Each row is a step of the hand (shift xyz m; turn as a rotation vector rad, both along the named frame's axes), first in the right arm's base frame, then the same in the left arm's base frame.
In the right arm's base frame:
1: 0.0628 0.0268 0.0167 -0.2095 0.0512 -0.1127
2: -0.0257 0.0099 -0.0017 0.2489 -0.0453 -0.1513
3: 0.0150 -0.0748 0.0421 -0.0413 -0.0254 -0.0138
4: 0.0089 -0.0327 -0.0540 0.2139 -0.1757 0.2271
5: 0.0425 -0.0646 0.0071 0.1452 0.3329 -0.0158
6: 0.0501 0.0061 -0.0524 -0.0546 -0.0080 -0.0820
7: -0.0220 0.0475 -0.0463 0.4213 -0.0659 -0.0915
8: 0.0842 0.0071 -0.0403 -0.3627 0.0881 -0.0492
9: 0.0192 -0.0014 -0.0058 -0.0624 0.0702 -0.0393
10: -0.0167 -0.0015 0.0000 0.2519 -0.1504 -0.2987
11: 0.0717 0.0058 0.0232 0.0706 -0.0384 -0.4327
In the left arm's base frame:
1: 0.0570 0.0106 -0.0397 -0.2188 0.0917 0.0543
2: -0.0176 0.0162 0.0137 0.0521 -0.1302 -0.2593
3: 0.0339 -0.0701 0.0391 -0.0403 -0.0147 0.0265
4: -0.0367 -0.0405 -0.0328 0.2939 -0.1971 0.0545
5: 0.0277 -0.0723 -0.0061 0.1176 0.2759 -0.2054
6: -0.0042 -0.0145 -0.0712 -0.0977 -0.0031 -0.0149
7: -0.0443 0.0454 -0.0293 0.2100 -0.1893 -0.3321
8: 0.0277 -0.0213 -0.0868 -0.2717 0.1767 0.1916
9: 0.0085 -0.0073 -0.0167 -0.0642 0.0790 -0.0033
10: -0.0114 0.0031 0.0119 -0.0640 -0.2500 -0.3297
11: 0.0658 -0.0111 -0.0355 -0.2737 -0.1107 -0.3264

